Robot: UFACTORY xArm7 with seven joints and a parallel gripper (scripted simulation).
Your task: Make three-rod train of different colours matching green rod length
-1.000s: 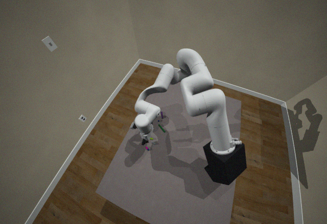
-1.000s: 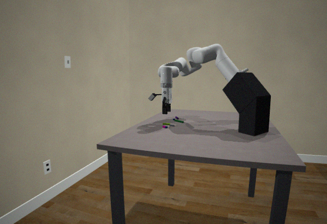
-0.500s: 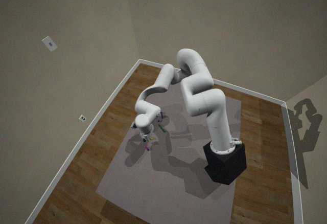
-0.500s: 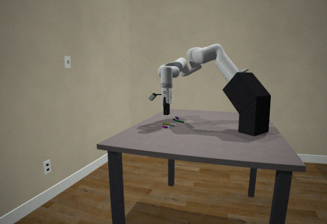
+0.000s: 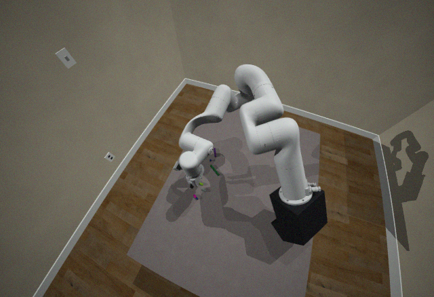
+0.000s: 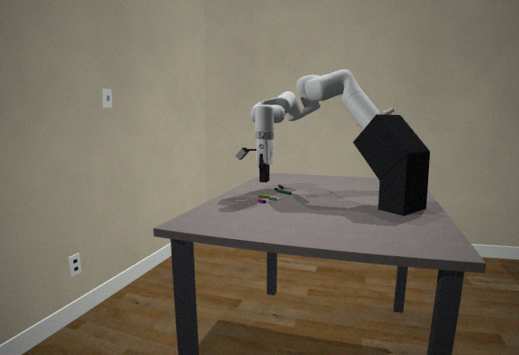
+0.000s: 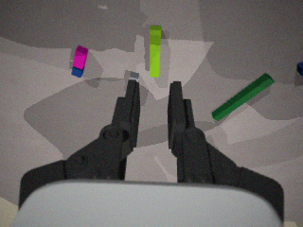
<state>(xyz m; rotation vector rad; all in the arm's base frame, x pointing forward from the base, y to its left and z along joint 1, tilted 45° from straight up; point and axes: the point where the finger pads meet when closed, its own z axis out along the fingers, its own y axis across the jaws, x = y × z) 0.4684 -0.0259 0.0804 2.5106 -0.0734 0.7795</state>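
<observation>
The lime rod lies 80 mm below my hand. From my hand the other things lie so: magenta rod: 10 mm ahead, 80 mm to the left, 80 mm below; then grey rod: 30 mm behind, 40 mm to the left, 80 mm below; then green rod: 80 mm behind, 90 mm to the right, 80 mm below.
</observation>
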